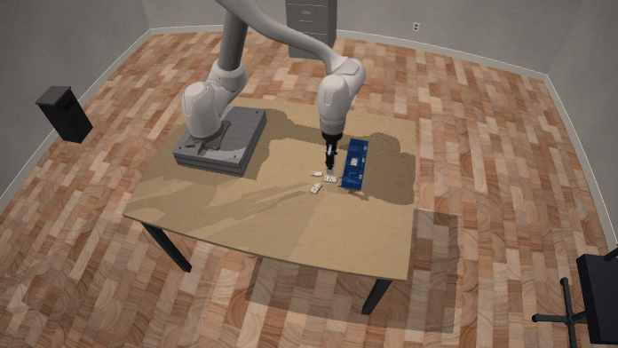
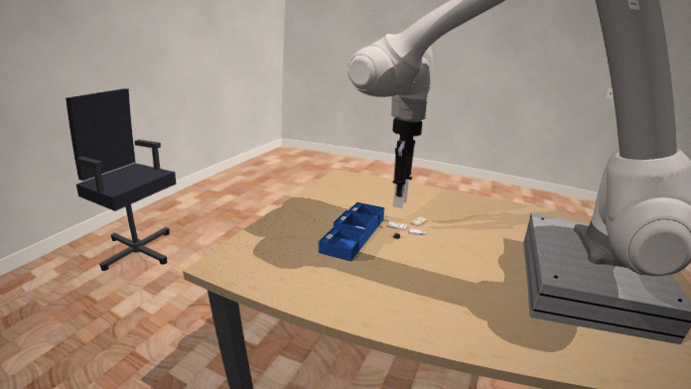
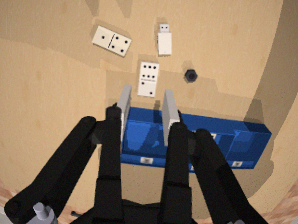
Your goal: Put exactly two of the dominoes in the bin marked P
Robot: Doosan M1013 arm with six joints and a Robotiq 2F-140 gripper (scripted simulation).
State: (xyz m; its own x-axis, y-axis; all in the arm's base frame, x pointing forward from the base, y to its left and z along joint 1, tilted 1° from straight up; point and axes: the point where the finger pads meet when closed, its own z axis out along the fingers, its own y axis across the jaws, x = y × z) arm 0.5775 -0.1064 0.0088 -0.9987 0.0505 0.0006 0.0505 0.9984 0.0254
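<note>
The blue bin block is 100 mm ahead of my hand, 90 mm to the left of it and 80 mm below it. Round my hand: white usb stick (100 mm below, 60 mm behind, 20 mm to the left); then small black nut (100 mm below, 60 mm to the left, 10 mm behind); then domino (90 mm to the left, 90 mm below, 90 mm ahead).
</note>
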